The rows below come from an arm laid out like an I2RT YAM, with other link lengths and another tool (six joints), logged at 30 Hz.
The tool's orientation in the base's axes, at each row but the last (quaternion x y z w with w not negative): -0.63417, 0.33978, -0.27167, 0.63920; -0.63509, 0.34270, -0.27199, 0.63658; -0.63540, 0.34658, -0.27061, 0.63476; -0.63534, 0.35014, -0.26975, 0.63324; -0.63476, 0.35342, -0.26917, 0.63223; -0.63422, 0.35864, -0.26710, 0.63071; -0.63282, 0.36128, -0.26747, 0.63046; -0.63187, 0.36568, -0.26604, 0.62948
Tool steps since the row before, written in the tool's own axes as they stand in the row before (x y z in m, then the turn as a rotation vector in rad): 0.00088, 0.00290, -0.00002, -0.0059, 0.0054, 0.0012; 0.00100, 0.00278, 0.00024, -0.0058, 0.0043, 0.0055; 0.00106, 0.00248, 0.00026, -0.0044, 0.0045, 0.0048; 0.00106, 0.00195, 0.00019, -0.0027, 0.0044, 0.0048; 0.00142, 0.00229, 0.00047, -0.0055, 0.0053, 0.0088; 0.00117, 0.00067, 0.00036, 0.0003, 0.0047, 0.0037; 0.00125, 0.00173, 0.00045, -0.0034, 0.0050, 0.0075; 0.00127, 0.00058, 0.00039, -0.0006, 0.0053, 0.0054
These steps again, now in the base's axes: 0.00029, -0.00056, -0.00296, -0.0032, 0.0056, -0.0049; 0.00056, -0.00051, -0.00287, 0.0003, 0.0082, -0.0040; 0.00061, -0.00056, -0.00258, 0.0006, 0.0066, -0.0043; 0.00059, -0.00062, -0.00205, 0.0017, 0.0053, -0.0044; 0.00098, -0.00072, -0.00245, 0.0030, 0.0100, -0.0052; 0.00091, -0.00067, -0.00082, 0.0026, 0.0023, -0.0049; 0.00089, -0.00062, -0.00189, 0.0033, 0.0075, -0.0050; 0.00099, -0.00074, -0.00076, 0.0033, 0.0040, -0.0055
